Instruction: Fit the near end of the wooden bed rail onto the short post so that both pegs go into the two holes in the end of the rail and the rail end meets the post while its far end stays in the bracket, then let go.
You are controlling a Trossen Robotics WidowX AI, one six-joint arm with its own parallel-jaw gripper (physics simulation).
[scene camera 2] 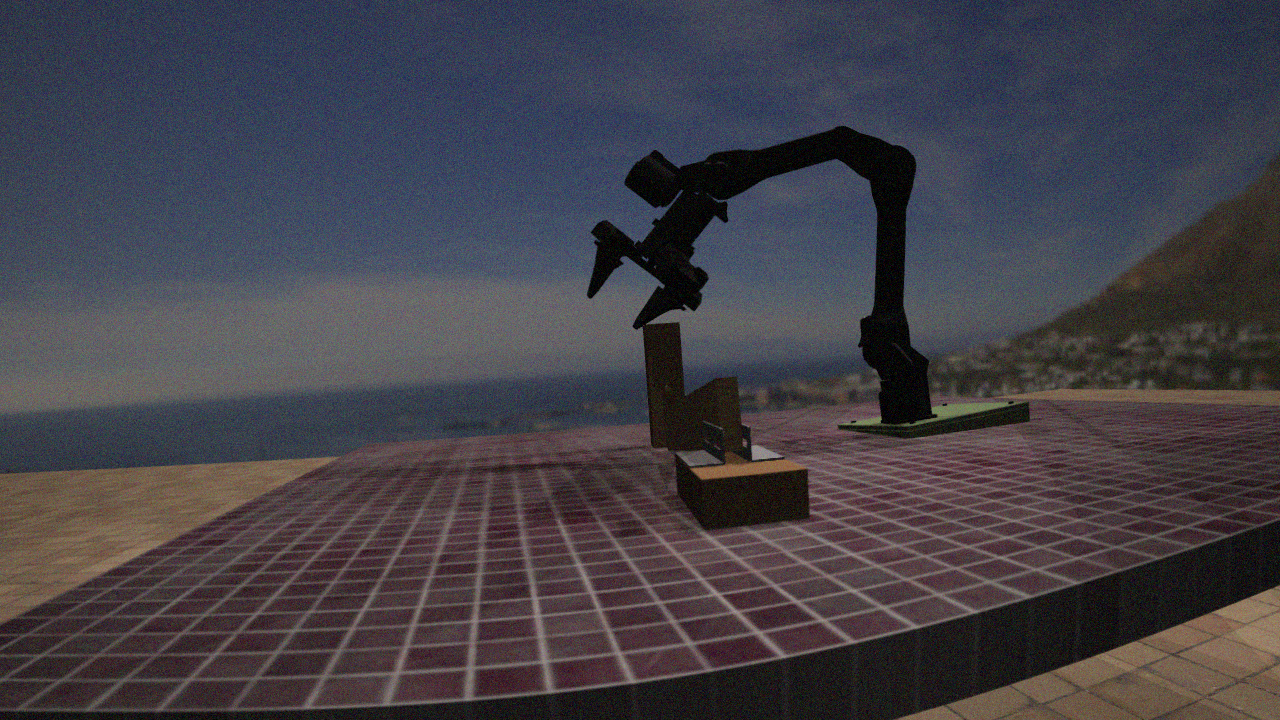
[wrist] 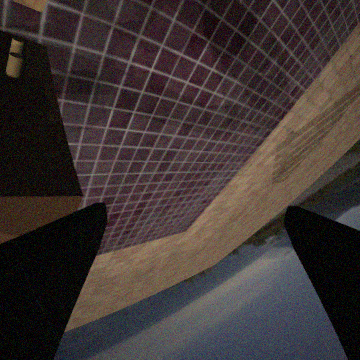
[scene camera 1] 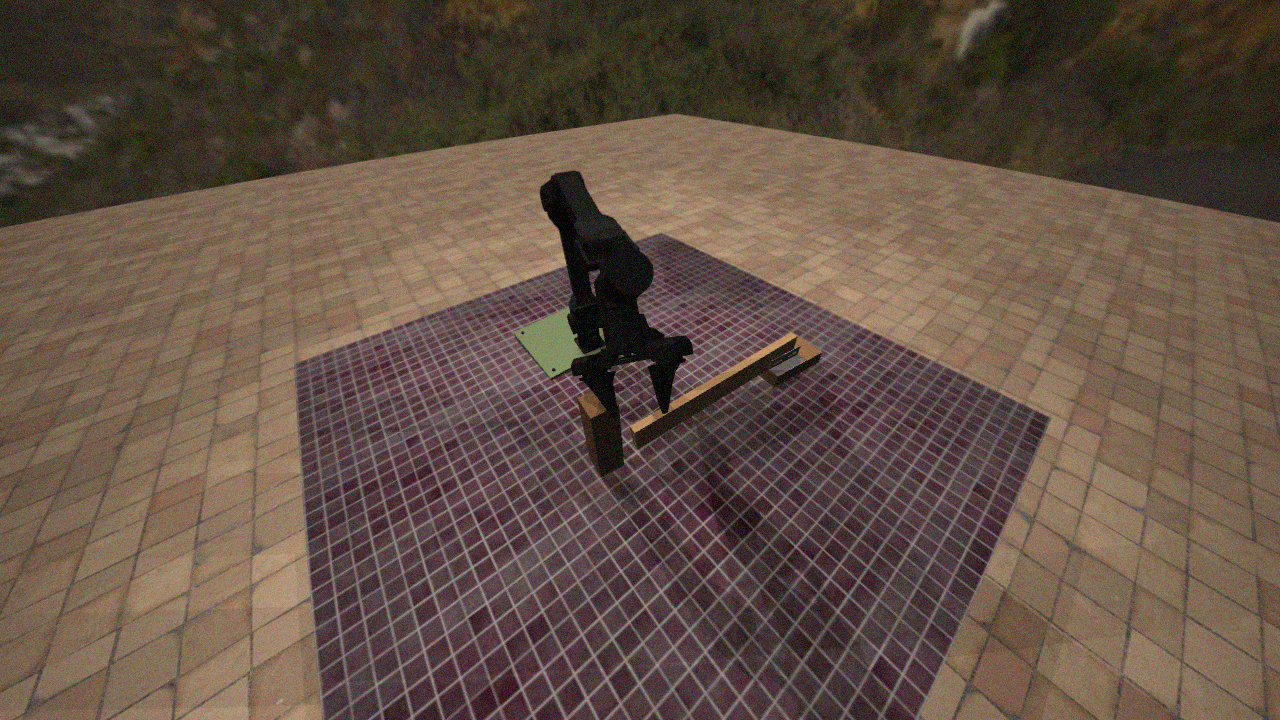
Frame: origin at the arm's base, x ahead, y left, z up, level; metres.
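Where they show: gripper, fingertip midpoint: [scene camera 2: 611, 313] [wrist: 197, 213] [scene camera 1: 638, 415]; arm's base, link origin: [scene camera 2: 908, 420] [scene camera 1: 589, 342].
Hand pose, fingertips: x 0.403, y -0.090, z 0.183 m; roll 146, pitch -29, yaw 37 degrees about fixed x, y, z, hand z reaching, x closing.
Observation:
Each offset is from my fingertips to the top centre of the thing. "*": to the spot under its first point. Level surfaces: height alone.
The wooden rail [scene camera 1: 716, 386] [scene camera 2: 713, 407] slants away from the short post {* dx -0.047, dy -0.046, dz -0.081 m} [scene camera 1: 601, 438] [scene camera 2: 663, 385] [wrist: 30, 125]. Its far end is between the upright plates of the metal bracket {* dx -0.046, dy +0.435, dz -0.161 m} [scene camera 1: 787, 366] [scene camera 2: 691, 457]. In scene camera 1 a gap shows between the rail's near end and the upright post. Two light pegs {* dx -0.072, dy -0.002, dz -0.110 m} [wrist: 14, 65] stick out of the post's dark face in the wrist view. The holes in the rail end cannot be made out. My gripper [scene camera 1: 640, 412] [scene camera 2: 614, 311] [wrist: 197, 213] is open and empty, tilted, with one fingertip close to the post's top.
The bracket sits on a low wooden block {dx -0.074, dy +0.471, dz -0.163 m} [scene camera 1: 799, 370] [scene camera 2: 742, 497]. The arm's base stands on a green plate [scene camera 1: 547, 344] [scene camera 2: 975, 413] behind the post. All stand on a purple tiled surface {dz -0.199 m} [scene camera 1: 501, 573] [scene camera 2: 429, 617], with paler paving [scene camera 1: 161, 501] [scene camera 2: 98, 528] around it.

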